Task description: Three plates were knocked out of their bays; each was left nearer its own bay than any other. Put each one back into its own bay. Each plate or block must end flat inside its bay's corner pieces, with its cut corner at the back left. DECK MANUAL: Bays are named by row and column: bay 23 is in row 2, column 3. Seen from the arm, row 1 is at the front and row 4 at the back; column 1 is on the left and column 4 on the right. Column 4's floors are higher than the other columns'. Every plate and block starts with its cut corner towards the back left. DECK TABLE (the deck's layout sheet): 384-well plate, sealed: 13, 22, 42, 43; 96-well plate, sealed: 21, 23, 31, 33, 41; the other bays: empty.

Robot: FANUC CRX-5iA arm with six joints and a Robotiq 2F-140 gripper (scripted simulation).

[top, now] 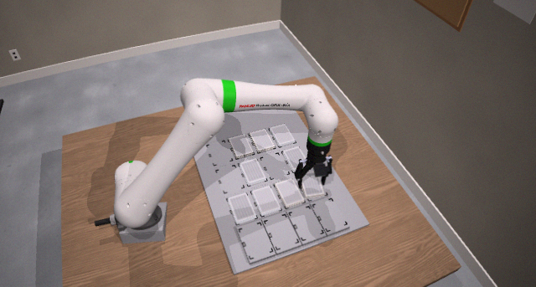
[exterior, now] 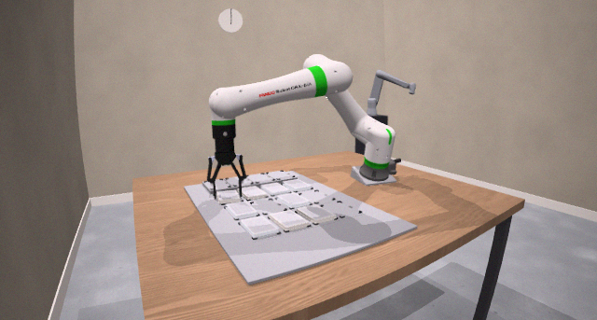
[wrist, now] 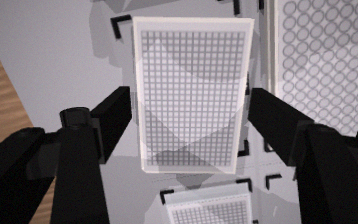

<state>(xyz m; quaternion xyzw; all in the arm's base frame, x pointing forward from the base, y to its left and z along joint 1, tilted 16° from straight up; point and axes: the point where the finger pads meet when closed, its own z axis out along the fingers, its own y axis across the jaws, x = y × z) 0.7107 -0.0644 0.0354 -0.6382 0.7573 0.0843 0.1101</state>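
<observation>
Right now my hand is 2 cm above the sealed 384-well plate.
</observation>
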